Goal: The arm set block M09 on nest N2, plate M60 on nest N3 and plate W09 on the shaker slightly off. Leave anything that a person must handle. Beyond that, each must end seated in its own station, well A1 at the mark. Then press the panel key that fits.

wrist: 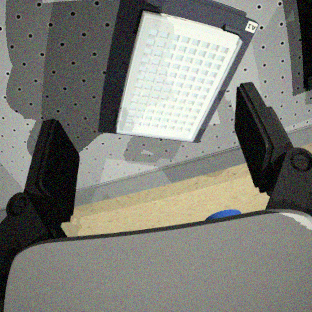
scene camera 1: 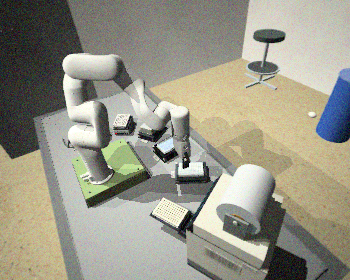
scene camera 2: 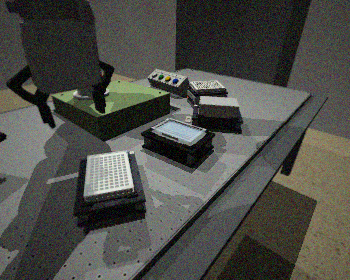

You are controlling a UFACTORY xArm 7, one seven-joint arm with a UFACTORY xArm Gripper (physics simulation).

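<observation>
My gripper [scene camera 1: 185, 164] [scene camera 2: 75, 118] [wrist: 149, 120] is open and empty, above the pale plate, probably M60 [scene camera 1: 191, 169] [scene camera 2: 109, 172] [wrist: 175, 80]. This plate rests on a dark nest [scene camera 2: 141, 192] [wrist: 112, 100]. In the wrist view more nest rim shows on its left than on its right; an A1 tag [wrist: 251, 26] marks the upper right corner. A bluish-topped piece, perhaps M09 [scene camera 1: 166, 146] [scene camera 2: 179, 131], lies on the middle nest [scene camera 2: 187, 152]. A white plate, perhaps W09 [scene camera 1: 122, 120] [scene camera 2: 207, 87], sits at the back. Labels are unreadable; exact seating is unclear.
A grey-topped block [scene camera 2: 219, 107] stands behind the middle nest. The key panel [scene camera 2: 168, 80] has green, yellow and blue keys. A tan plate [scene camera 1: 171, 212] lies beside a cream machine [scene camera 1: 227, 252] bearing a white cylinder [scene camera 1: 247, 192]. The arm stands on a green base [scene camera 1: 122, 160] [scene camera 2: 135, 112].
</observation>
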